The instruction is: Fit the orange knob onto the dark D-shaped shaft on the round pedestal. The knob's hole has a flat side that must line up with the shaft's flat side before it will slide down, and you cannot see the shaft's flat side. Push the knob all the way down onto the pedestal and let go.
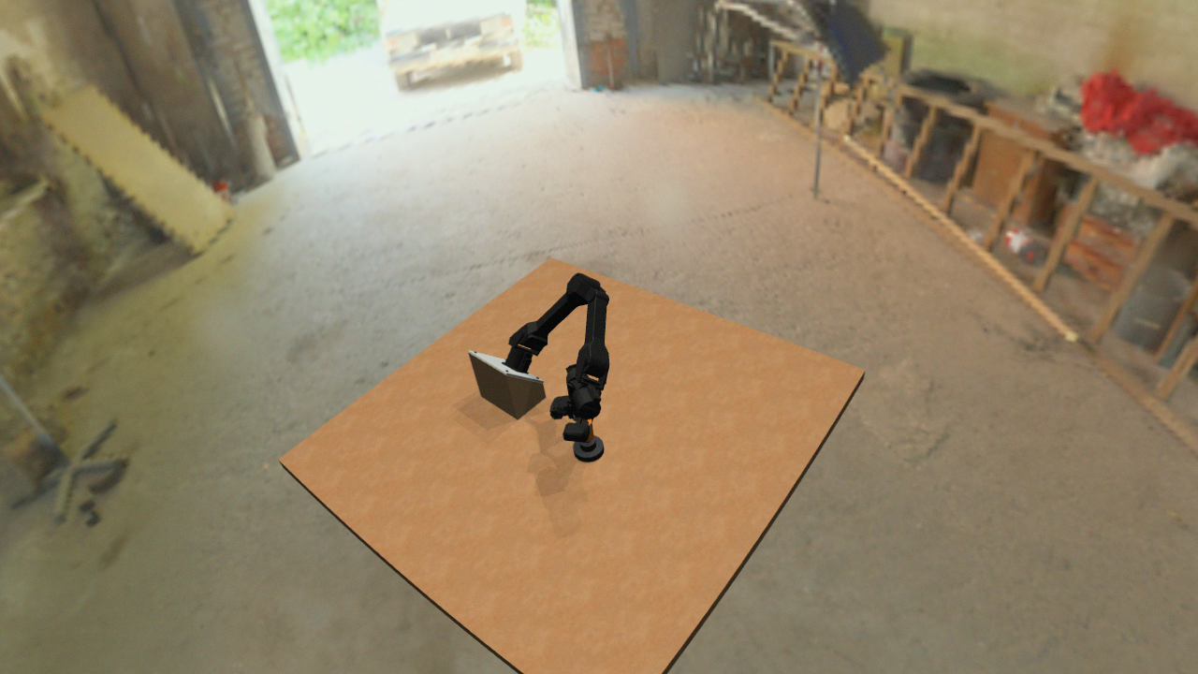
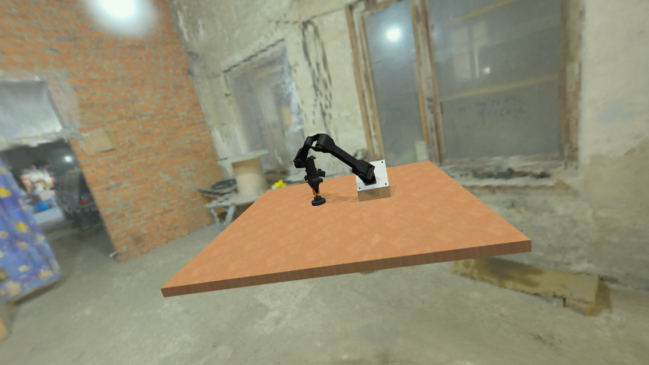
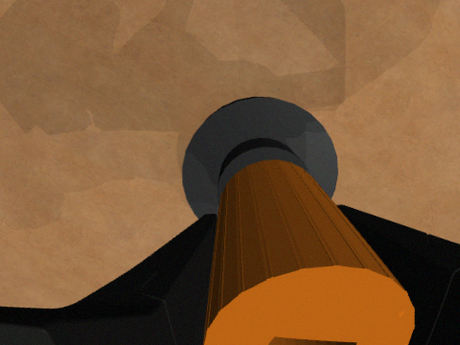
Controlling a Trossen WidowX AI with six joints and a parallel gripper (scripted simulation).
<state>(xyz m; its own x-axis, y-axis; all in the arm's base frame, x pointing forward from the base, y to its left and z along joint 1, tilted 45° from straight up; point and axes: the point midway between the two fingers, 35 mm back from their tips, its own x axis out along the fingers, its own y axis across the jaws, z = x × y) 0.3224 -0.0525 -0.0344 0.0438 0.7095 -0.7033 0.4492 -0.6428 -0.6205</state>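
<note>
The pedestal is 4 cm below my gripper tip. Round my gripper tip: orange knob 2 cm above.
</note>
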